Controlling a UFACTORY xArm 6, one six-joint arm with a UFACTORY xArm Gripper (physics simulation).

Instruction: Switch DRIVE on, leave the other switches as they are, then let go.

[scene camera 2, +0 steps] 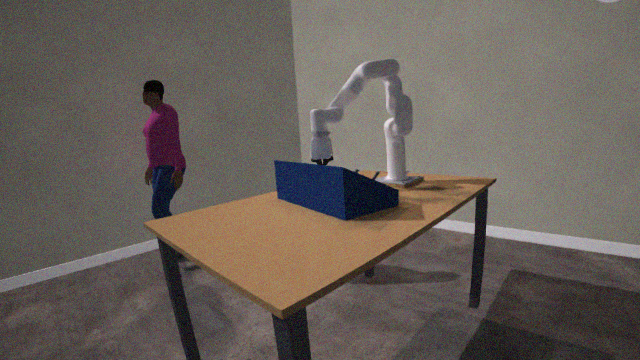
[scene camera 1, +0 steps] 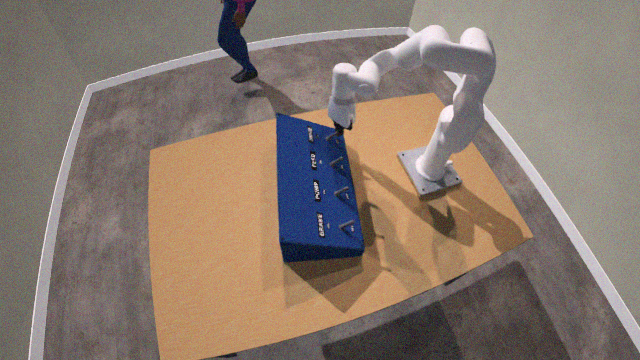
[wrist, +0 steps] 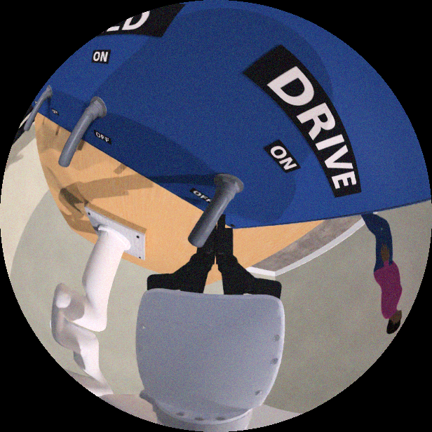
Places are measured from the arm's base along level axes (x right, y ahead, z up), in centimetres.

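Where they show: gripper, fingertip midpoint: (scene camera 1: 339, 134); arm's base, origin of the base link: (scene camera 2: 397, 178) (scene camera 1: 430, 168).
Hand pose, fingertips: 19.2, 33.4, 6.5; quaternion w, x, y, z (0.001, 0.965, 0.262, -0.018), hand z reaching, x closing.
Each offset is from my fingertips to the top centre of the thing, as dx, dy, dz. Level surfaces: height alone.
The blue switch box (scene camera 1: 298, 200) (scene camera 2: 310, 187) (wrist: 200, 75) stands on the table. The DRIVE lever @(-2.1, +3.2, +4.3) (scene camera 1: 332, 136) (wrist: 216, 210) leans to its OFF side, towards the arm's base. The FEED lever @(-13.9, +5.2, +4.3) (scene camera 1: 336, 162) (wrist: 80, 132), PUMP lever @(-25.7, +7.2, +4.3) (scene camera 1: 341, 192) and BRAKE lever @(-37.6, +9.1, +4.3) (scene camera 1: 346, 226) lean the same way. My gripper (scene camera 1: 339, 131) (wrist: 216, 222) is shut and empty, low beside the DRIVE lever. In the wrist view the lever covers part of one finger, and I cannot tell whether they touch. In scene camera 2 the box hides the fingertips.
The wooden table @(dz -8.7) (scene camera 1: 210, 225) (scene camera 2: 240, 245) carries the box and the arm's base plate (scene camera 1: 435, 188) (wrist: 137, 240). A person (scene camera 1: 235, 40) (scene camera 2: 162, 135) (wrist: 389, 280) in a pink top stands on the floor beyond the table's DRIVE side.
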